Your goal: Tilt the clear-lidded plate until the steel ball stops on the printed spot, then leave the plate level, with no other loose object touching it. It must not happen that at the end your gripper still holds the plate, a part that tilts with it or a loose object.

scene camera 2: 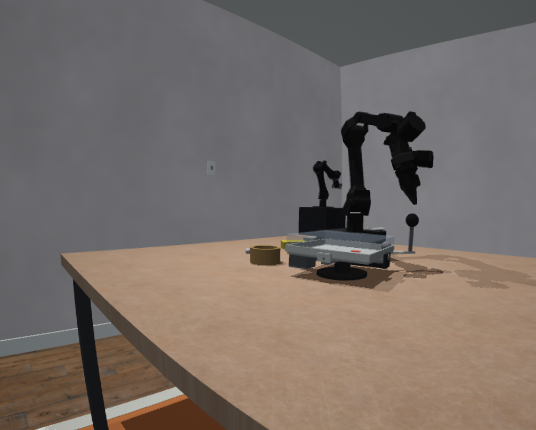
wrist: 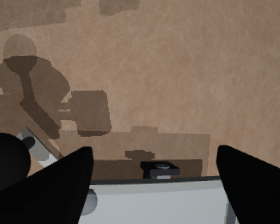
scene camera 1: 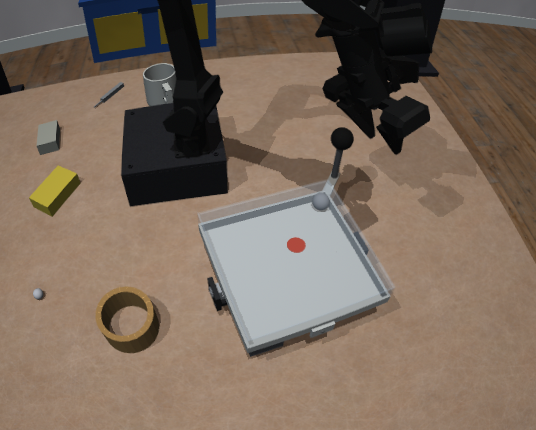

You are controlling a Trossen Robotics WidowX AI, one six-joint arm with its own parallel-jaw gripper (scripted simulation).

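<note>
My gripper [scene camera 1: 384, 145] is visible, and so are a mug [scene camera 1: 154, 88], a yellow block [scene camera 1: 59, 185] and a clear-lidded plate [scene camera 1: 288, 263]. You'd also see my gripper [scene camera 2: 414, 200], and there's a view of the gripper [wrist: 155, 154] as well. As for the mug, it's out of frame in the wrist view, and the yellow block is out of frame in the wrist view too.
</note>
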